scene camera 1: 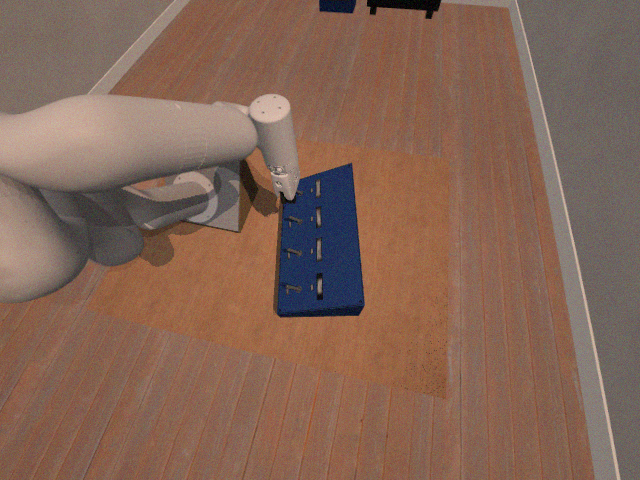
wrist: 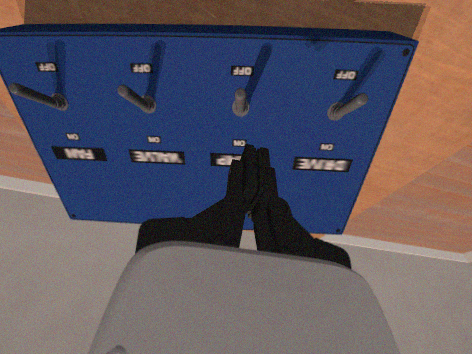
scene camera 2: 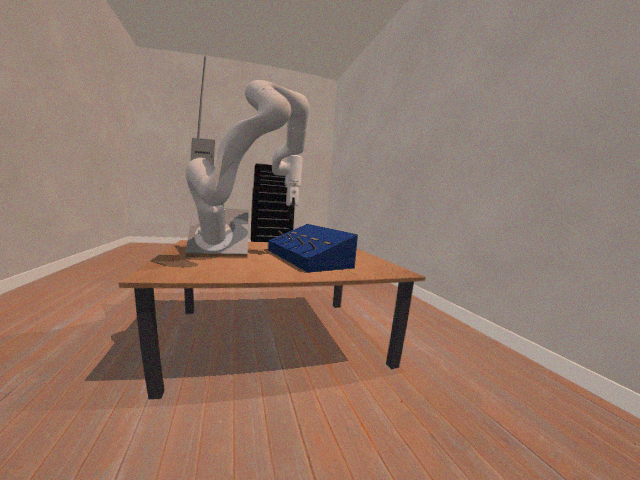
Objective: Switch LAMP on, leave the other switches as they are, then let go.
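The blue switch panel (scene camera 1: 338, 232) (scene camera 2: 333, 255) (wrist: 150, 192) has a sloped top with a row of grey levers. In the wrist view the LAMP lever (wrist: 240, 102) has its tip on the OFF side of its base. The DRIVE lever (wrist: 348, 106), VALVE lever (wrist: 137, 99) and FAN lever (wrist: 39, 96) also have their tips toward the OFF side. My gripper (scene camera 1: 289, 199) (scene camera 2: 293, 201) (wrist: 250, 160) is shut and empty, above the panel and apart from the levers. Its fingertips partly hide the LAMP label (wrist: 220, 160) in the wrist view, by the ON mark.
The panel stands on a wooden table (scene camera 1: 403, 232) (scene camera 2: 232, 273), beside the arm's base plate (scene camera 1: 227, 219) (scene camera 2: 237, 248). Several slotted parts run in a row along the panel in scene camera 1. A black slatted rack (scene camera 2: 255, 206) stands behind the table.
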